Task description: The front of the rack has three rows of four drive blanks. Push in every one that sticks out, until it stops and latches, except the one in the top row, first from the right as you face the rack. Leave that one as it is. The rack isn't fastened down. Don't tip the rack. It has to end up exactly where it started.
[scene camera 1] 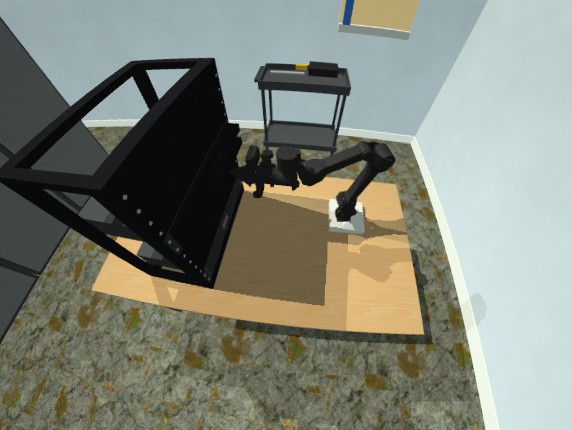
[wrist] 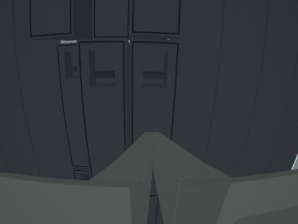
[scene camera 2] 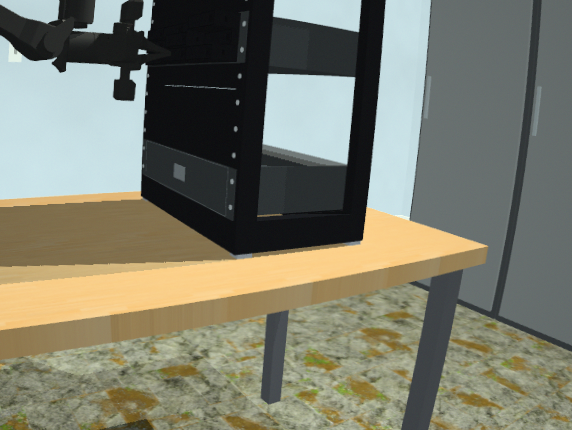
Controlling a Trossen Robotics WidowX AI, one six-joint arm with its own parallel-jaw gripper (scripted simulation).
Labels:
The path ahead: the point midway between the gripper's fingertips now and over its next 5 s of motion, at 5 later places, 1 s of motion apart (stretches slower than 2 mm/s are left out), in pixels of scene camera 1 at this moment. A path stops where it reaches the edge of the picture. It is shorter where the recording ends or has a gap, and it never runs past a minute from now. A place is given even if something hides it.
My gripper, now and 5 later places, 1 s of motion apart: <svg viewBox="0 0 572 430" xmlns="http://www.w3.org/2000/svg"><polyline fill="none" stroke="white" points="230,171 225,171 222,171 221,171 220,171 218,171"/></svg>

